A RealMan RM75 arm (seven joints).
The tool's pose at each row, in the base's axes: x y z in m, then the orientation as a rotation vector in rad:
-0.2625 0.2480 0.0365 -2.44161 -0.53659 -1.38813
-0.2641 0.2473 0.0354 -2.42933 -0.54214 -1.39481
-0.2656 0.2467 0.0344 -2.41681 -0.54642 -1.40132
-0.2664 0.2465 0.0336 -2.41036 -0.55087 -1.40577
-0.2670 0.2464 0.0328 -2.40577 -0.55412 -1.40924
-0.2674 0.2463 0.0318 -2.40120 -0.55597 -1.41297
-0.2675 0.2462 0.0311 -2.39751 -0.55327 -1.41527
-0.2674 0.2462 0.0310 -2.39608 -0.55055 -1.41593
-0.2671 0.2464 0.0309 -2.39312 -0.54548 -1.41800
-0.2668 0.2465 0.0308 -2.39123 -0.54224 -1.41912
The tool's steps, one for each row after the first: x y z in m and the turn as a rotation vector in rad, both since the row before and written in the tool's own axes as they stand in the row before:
-0.0018 0.0000 -0.0010 0.00694 0.00851 -0.00279
-0.0017 -0.0001 -0.0009 0.00692 0.00873 -0.00187
-0.0011 -0.0001 -0.0003 0.00342 0.00474 -0.00284
-0.0010 -0.0001 -0.0001 0.00229 0.00352 -0.00218
-0.0011 0.0000 0.0001 0.00186 0.00383 -0.00134
-0.0007 0.0001 0.0002 0.00104 0.00332 0.00195
0.0000 0.0001 0.0001 0.00019 0.00141 0.00195
0.0001 0.0000 0.0004 0.00014 0.00318 0.00343
0.0001 0.0001 0.0003 0.00019 0.00193 0.00226

